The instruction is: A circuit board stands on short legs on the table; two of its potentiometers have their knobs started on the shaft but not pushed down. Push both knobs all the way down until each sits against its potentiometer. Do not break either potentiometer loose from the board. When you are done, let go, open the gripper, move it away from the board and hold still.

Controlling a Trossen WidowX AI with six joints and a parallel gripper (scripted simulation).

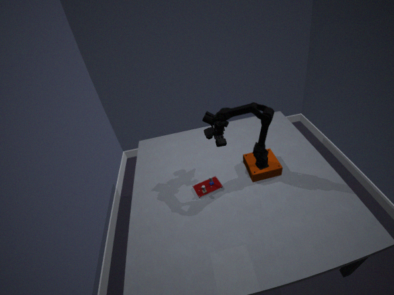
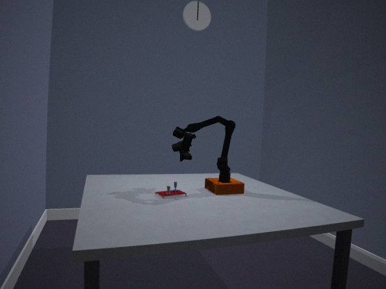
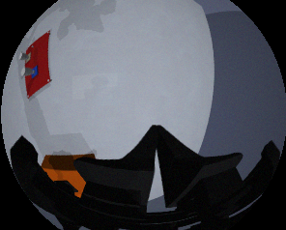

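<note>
Right now the blue potentiometer is 22 cm to the left of my gripper tip, 14 cm ahead of it and 12 cm below it.
</note>
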